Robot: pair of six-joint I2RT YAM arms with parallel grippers.
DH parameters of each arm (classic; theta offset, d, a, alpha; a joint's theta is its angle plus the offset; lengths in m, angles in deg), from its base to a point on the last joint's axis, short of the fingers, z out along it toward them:
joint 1: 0 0.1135 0.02 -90
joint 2: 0 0 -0.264 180
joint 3: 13.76 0 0.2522 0
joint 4: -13.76 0 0.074 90
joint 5: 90 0 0 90
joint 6: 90 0.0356 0 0
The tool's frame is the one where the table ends.
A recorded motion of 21 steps. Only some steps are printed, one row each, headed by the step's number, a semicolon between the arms.
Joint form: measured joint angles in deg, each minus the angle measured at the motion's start. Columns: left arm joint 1, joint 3, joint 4, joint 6, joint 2, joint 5; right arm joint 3, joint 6, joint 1, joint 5, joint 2, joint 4.
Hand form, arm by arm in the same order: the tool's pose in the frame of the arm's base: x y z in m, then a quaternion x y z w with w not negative. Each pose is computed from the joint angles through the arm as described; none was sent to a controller.
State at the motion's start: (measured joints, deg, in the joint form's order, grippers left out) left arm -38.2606 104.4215 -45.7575 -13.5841 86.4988 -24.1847; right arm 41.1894 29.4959 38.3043 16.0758 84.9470 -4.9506
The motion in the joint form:
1: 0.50 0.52 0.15 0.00 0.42 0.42; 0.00 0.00 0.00 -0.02 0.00 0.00
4: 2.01 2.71 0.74 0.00 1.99 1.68; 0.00 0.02 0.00 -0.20 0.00 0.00
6: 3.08 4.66 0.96 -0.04 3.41 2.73; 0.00 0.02 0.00 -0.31 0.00 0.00
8: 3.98 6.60 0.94 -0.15 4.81 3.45; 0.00 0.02 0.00 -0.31 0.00 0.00
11: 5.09 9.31 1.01 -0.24 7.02 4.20; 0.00 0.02 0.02 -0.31 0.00 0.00
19: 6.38 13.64 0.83 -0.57 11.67 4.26; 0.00 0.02 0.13 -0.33 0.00 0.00
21: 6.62 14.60 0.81 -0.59 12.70 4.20; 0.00 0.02 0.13 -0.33 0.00 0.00
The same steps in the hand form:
1: 0.2575 -0.1813 0.4606 0.07096 0.84075 -0.06094 0.53328; 0.2310 0.1699 0.1691 -0.02206 0.92765 0.08626 0.36268
4: 0.2675 -0.1793 0.4651 0.06293 0.83740 -0.06744 0.53875; 0.2309 0.1700 0.1691 -0.02246 0.92782 0.08757 0.36191
6: 0.2755 -0.1782 0.4683 0.05810 0.83539 -0.07278 0.54171; 0.2309 0.1701 0.1690 -0.02280 0.92792 0.08834 0.36146
8: 0.2827 -0.1775 0.4710 0.05304 0.83402 -0.07600 0.54390; 0.2309 0.1701 0.1690 -0.02280 0.92792 0.08834 0.36146
11: 0.2939 -0.1775 0.4733 0.04671 0.83243 -0.07846 0.54656; 0.2308 0.1701 0.1690 -0.02297 0.92791 0.08840 0.36144
19: 0.3162 -0.1824 0.4691 0.03621 0.83523 -0.07251 0.54390; 0.2305 0.1706 0.1690 -0.02392 0.92791 0.08889 0.36127
21: 0.3210 -0.1835 0.4680 0.03421 0.83567 -0.07072 0.54359; 0.2305 0.1706 0.1690 -0.02392 0.92791 0.08889 0.36127

